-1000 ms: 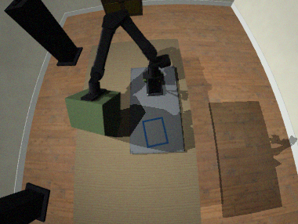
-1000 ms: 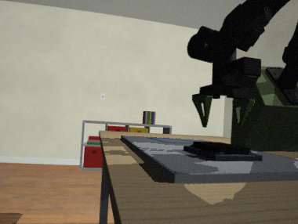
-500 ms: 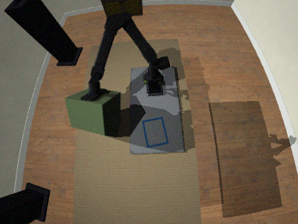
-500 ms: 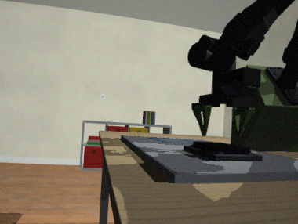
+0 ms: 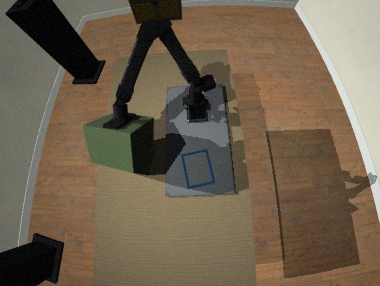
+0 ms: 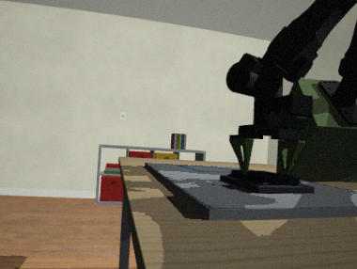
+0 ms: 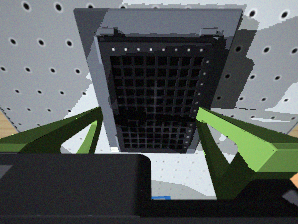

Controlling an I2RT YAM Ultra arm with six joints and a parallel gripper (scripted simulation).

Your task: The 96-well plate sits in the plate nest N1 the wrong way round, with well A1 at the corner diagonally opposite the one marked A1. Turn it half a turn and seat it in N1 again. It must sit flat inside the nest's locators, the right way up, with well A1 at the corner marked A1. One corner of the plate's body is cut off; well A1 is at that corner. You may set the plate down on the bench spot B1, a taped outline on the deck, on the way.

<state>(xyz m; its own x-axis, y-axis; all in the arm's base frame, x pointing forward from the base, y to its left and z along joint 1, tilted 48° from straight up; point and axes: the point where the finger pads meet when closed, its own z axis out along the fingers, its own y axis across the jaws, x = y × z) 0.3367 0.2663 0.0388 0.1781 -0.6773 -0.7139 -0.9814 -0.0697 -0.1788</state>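
The black 96-well plate is 10 mm below my hand and 10 mm ahead of it. Also, from my hand: plate nest N1: 30 mm below, 10 mm ahead.
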